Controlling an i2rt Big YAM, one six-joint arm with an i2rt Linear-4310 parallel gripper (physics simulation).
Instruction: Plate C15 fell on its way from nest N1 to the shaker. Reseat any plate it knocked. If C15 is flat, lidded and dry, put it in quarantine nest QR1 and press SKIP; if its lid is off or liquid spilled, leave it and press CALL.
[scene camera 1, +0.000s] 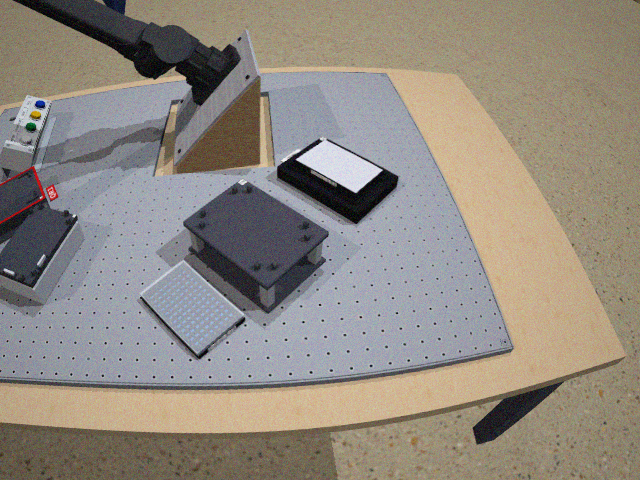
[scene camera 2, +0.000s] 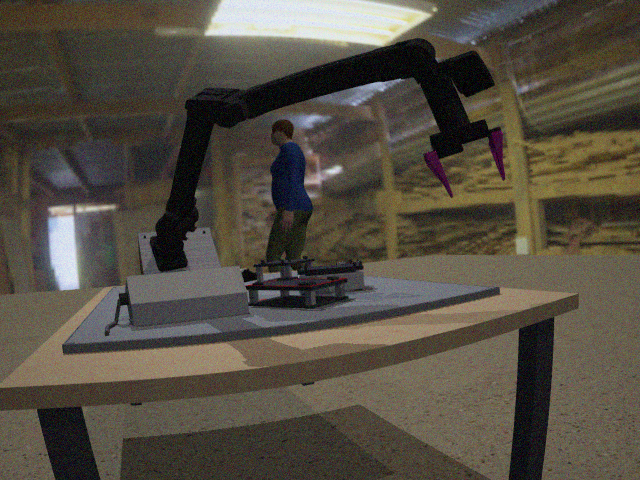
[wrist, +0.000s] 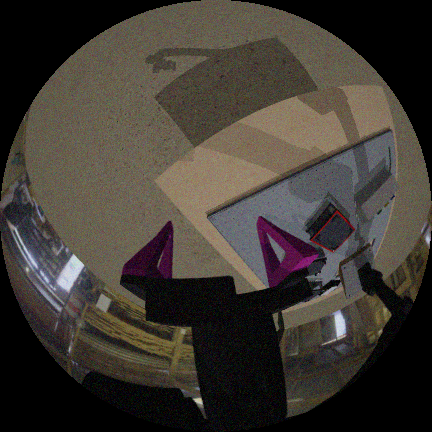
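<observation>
A clear-topped multiwell plate lies flat on the perforated board, close beside a dark raised stand; its label cannot be read and no liquid shows around it. The red-edged nest QR1 appears empty where it shows. A grey block with a dark, pegged top stands beside it. The button box has blue, yellow and green buttons; their words cannot be read. My gripper is open and empty, high above and away from these things.
A black block with a white top piece stands behind the dark stand. The sloped arm mount rises at the back. A person in blue stands beyond the table.
</observation>
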